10 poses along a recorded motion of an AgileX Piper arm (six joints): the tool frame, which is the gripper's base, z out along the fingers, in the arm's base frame.
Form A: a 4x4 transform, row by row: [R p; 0 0 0 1], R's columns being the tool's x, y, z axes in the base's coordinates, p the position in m. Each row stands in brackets.
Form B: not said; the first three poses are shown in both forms.
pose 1, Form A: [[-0.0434 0.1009 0.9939 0.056], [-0.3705 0.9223 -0.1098 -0.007], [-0.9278 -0.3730 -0.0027 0.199], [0 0 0 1]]
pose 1, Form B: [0.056 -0.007 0.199], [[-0.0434 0.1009 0.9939], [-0.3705 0.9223 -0.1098], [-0.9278 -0.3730 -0.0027]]
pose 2, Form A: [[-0.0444 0.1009 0.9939 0.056], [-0.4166 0.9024 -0.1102 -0.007], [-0.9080 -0.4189 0.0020 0.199], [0 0 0 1]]
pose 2, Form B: [0.056 -0.007 0.199], [[-0.0444 0.1009 0.9939], [-0.4166 0.9024 -0.1102], [-0.9080 -0.4189 0.0020]]
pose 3, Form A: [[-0.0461 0.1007 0.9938 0.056], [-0.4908 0.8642 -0.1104 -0.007], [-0.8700 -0.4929 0.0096 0.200], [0 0 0 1]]
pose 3, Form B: [0.056 -0.007 0.200], [[-0.0461 0.1007 0.9938], [-0.4908 0.8642 -0.1104], [-0.8700 -0.4929 0.0096]]
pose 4, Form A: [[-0.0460 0.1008 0.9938 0.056], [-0.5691 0.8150 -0.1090 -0.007], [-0.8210 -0.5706 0.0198 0.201], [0 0 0 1]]
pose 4, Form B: [0.056 -0.007 0.201], [[-0.0460 0.1008 0.9938], [-0.5691 0.8150 -0.1090], [-0.8210 -0.5706 0.0198]]
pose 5, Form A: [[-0.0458 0.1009 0.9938 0.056], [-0.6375 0.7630 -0.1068 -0.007], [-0.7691 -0.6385 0.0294 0.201], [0 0 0 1]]
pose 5, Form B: [0.056 -0.007 0.201], [[-0.0458 0.1009 0.9938], [-0.6375 0.7630 -0.1068], [-0.7691 -0.6385 0.0294]]
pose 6, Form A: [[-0.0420 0.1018 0.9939 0.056], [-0.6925 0.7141 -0.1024 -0.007], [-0.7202 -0.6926 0.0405 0.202], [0 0 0 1]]
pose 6, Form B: [0.056 -0.007 0.202], [[-0.0420 0.1018 0.9939], [-0.6925 0.7141 -0.1024], [-0.7202 -0.6926 0.0405]]
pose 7, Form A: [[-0.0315 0.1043 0.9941 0.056], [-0.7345 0.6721 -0.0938 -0.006], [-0.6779 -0.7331 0.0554 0.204], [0 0 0 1]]
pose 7, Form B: [0.056 -0.006 0.204], [[-0.0315 0.1043 0.9941], [-0.7345 0.6721 -0.0938], [-0.6779 -0.7331 0.0554]]
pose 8, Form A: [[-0.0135 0.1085 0.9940 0.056], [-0.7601 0.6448 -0.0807 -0.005], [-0.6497 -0.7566 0.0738 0.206], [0 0 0 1]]
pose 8, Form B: [0.056 -0.005 0.206], [[-0.0135 0.1085 0.9940], [-0.7601 0.6448 -0.0807], [-0.6497 -0.7566 0.0738]]
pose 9, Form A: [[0.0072 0.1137 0.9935 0.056], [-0.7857 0.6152 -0.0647 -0.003], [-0.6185 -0.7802 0.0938 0.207], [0 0 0 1]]
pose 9, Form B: [0.056 -0.003 0.207], [[0.0072 0.1137 0.9935], [-0.7857 0.6152 -0.0647], [-0.6185 -0.7802 0.0938]]
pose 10, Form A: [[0.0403 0.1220 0.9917 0.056], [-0.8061 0.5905 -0.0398 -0.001], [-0.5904 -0.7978 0.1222 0.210], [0 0 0 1]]
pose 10, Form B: [0.056 -0.001 0.210], [[0.0403 0.1220 0.9917], [-0.8061 0.5905 -0.0398], [-0.5904 -0.7978 0.1222]]
